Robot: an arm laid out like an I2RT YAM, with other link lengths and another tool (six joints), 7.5 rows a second.
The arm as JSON. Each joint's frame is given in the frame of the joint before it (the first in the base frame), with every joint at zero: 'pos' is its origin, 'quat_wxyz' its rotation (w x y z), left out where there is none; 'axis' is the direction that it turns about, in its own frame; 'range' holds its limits. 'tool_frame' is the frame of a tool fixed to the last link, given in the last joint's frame.
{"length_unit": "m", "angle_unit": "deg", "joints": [
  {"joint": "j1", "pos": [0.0, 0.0, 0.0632], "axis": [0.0, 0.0, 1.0], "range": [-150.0, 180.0]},
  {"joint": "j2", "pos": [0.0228, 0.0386, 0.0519], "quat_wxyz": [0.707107, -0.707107, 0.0, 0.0], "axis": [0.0, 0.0, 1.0], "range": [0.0, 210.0]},
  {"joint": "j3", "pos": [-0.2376, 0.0, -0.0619], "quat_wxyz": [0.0, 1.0, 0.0, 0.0], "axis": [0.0, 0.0, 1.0], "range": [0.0, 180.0]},
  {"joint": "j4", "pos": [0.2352, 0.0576, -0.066], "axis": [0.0, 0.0, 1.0], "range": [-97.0, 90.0]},
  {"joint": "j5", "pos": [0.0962, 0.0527, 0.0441], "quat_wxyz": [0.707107, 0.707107, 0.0, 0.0], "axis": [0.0, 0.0, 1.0], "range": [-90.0, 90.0]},
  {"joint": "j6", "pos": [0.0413, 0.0, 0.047], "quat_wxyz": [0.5, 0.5, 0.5, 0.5], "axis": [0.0, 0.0, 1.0], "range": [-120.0, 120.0]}
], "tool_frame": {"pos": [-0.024, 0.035, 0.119], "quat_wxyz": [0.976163, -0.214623, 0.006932, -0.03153]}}
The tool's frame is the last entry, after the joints.
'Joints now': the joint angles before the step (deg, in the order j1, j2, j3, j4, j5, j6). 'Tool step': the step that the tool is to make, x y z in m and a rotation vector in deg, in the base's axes. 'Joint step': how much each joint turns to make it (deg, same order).
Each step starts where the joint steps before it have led.
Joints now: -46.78, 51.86, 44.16, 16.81, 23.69, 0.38
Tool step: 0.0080, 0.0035, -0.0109, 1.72, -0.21, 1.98
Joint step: 0.65, 0.23, -0.86, -0.66, -1.13, 1.65
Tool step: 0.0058, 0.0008, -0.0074, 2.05, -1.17, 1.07
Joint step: 0.30, 0.67, -0.06, -0.88, -0.51, 2.53
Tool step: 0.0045, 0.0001, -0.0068, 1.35, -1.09, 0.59
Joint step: 0.29, 0.66, -0.60, 0.35, -0.14, 1.88
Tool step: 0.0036, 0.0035, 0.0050, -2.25, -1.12, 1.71
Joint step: 0.10, -0.32, -1.68, 3.98, -1.68, -0.64
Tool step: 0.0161, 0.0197, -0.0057, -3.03, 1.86, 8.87
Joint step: 0.11, -1.57, -3.38, 3.26, -9.16, -2.25
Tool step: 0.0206, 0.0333, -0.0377, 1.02, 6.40, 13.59
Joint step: 0.05, -1.79, -3.84, -3.03, -13.87, -2.31
